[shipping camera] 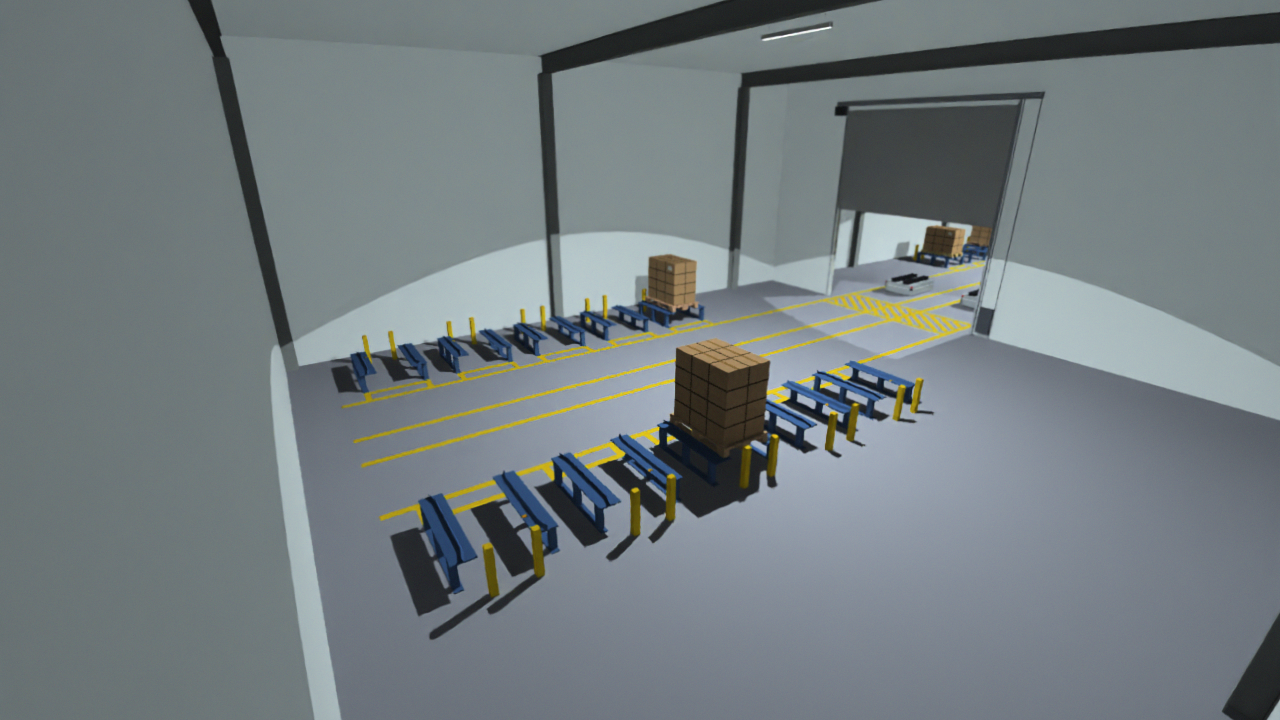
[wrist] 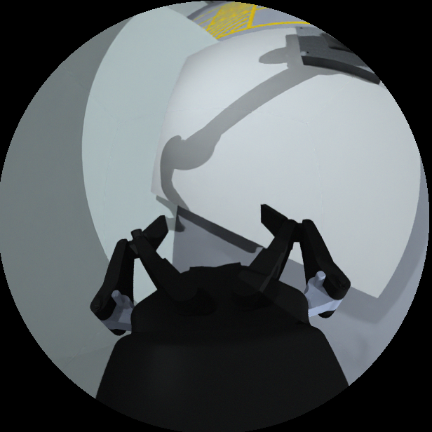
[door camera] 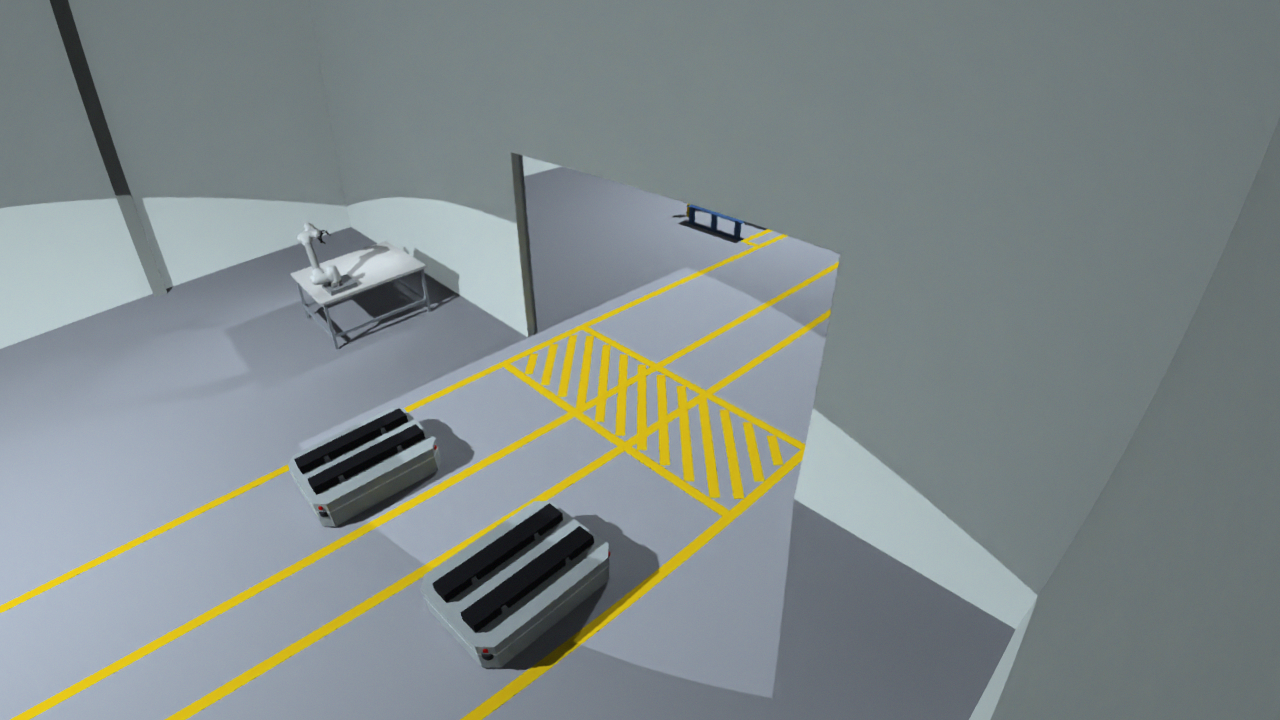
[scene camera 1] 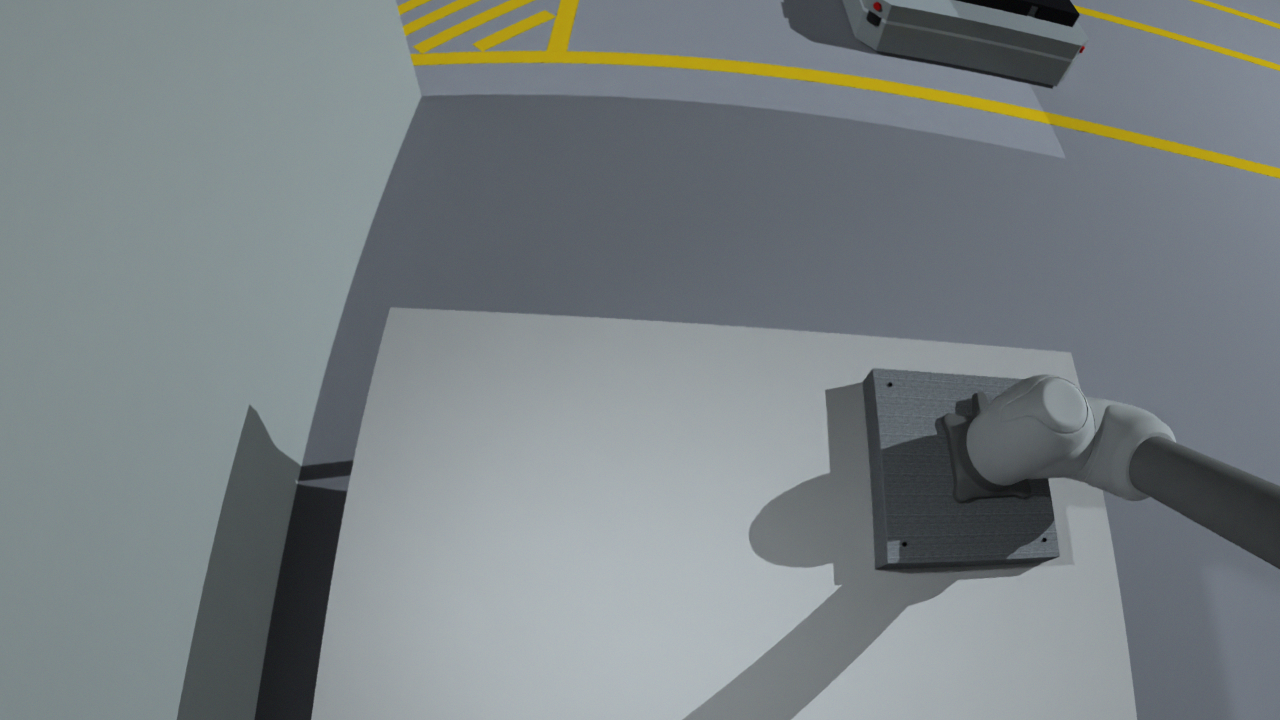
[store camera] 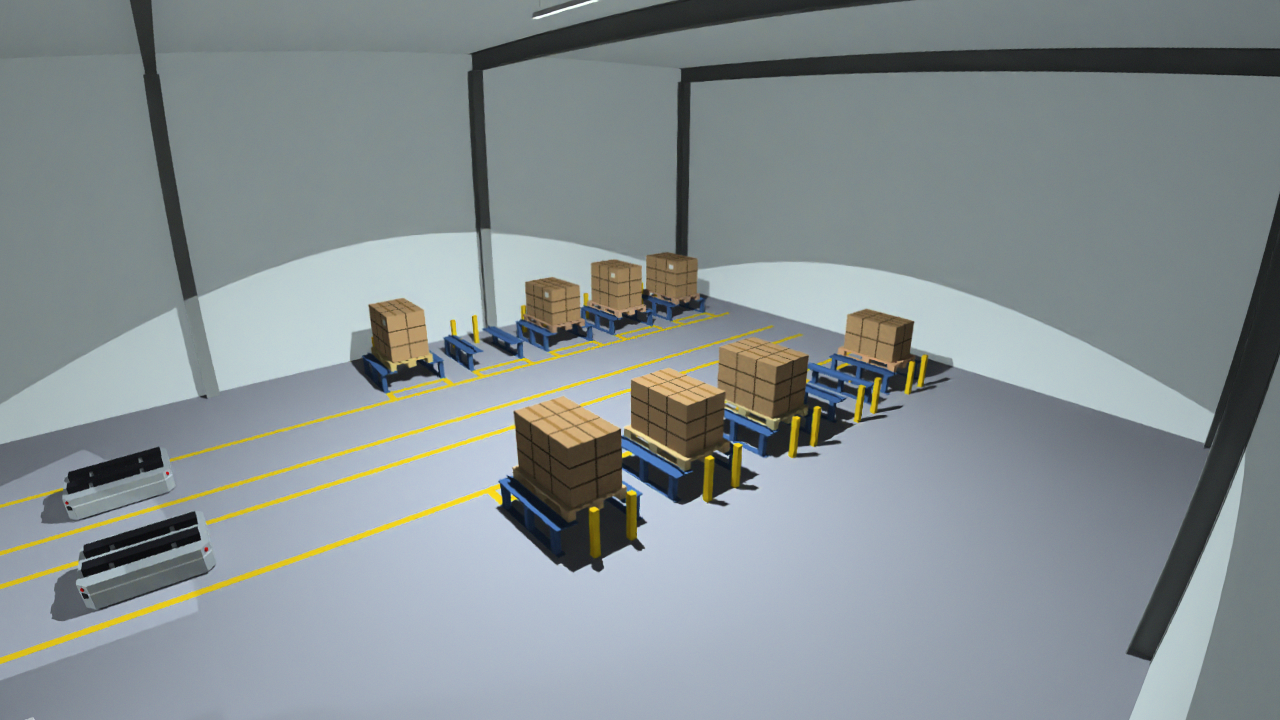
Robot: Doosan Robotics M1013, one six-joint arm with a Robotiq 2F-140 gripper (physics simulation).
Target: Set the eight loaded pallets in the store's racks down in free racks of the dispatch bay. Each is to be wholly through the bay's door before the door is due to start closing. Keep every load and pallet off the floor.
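Pixels of known places: gripper, fingertip midpoint: (door camera: pixel 328 239); arm's base, link origin: (door camera: pixel 336 284) (scene camera 1: pixel 985 457).
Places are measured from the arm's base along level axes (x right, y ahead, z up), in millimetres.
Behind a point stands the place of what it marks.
Observation:
In the store camera, loaded pallets stand on blue racks in two rows; the far row's nearest load (store camera: pixel 398 331) @(x 6061, y -5630, z 228 mm) and the near row's nearest load (store camera: pixel 567 456) @(x 377, y -5187, z 310 mm) are brown cartons. In the shipping camera, one load (shipping camera: pixel 672 282) @(x 6742, y 7171, z 251 mm) stands in the far row and another load (shipping camera: pixel 721 394) @(x 1235, y 10871, z 396 mm) in the near row; other racks, such as a far rack (shipping camera: pixel 451 353) @(x 7037, y 12516, z -461 mm) and a near rack (shipping camera: pixel 583 488) @(x 1586, y 12745, z -463 mm), are bare. The bay's door (shipping camera: pixel 929 161) @(x 3744, y 1781, z 3037 mm) is raised partway. The table-side shuttle (door camera: pixel 384 483) @(x 3367, y -1165, z -599 mm) (scene camera 1: pixel 980 49) @(x 2457, y -1140, z -654 mm) (store camera: pixel 147 582) @(x 2459, y -1112, z -671 mm) and other shuttle (door camera: pixel 550 604) @(x 5569, y -959, z -503 mm) (store camera: pixel 122 497) @(x 4660, y -929, z -665 mm) carry no pallet. My gripper (wrist: pixel 213 218) is open and empty above the table.
The white table (door camera: pixel 384 264) @(x -182, y 830, z -59 mm) (scene camera 1: pixel 581 447) @(x 49, y 796, z -60 mm) (wrist: pixel 280 165) stands beside the wall near the doorway and carries the arm's base plate (scene camera 1: pixel 921 528) @(x -135, y 169, z 2 mm). Yellow posts (shipping camera: pixel 634 512) (store camera: pixel 594 531) stand behind the racks. Yellow lane lines and a hatched zone (door camera: pixel 662 416) @(x 4431, y 1634, z -809 mm) run through the doorway.

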